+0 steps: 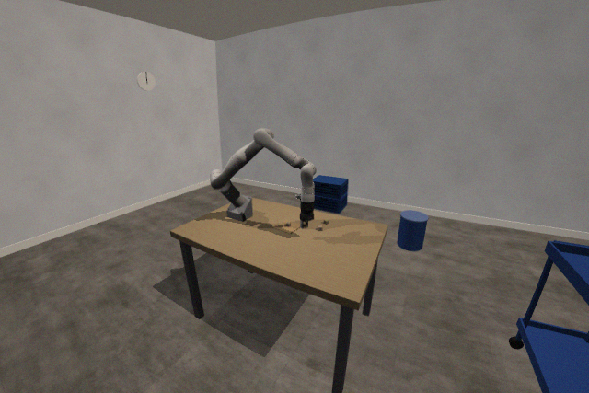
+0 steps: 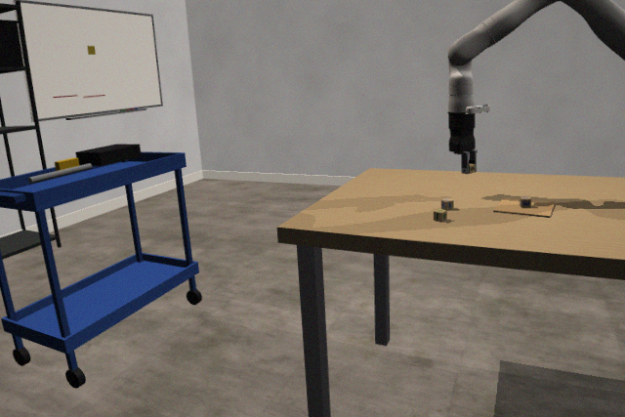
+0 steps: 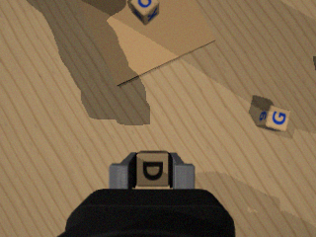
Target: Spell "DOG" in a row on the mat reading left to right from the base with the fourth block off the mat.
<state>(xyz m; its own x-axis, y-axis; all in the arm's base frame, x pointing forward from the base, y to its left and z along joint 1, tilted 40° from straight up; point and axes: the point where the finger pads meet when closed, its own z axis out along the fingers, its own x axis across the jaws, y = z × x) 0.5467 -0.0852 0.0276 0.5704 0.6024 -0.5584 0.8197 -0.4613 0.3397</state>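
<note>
Now: the tan mat 16 cm behind my hand, 9 cm to the left of it and 9 cm below it.
</note>
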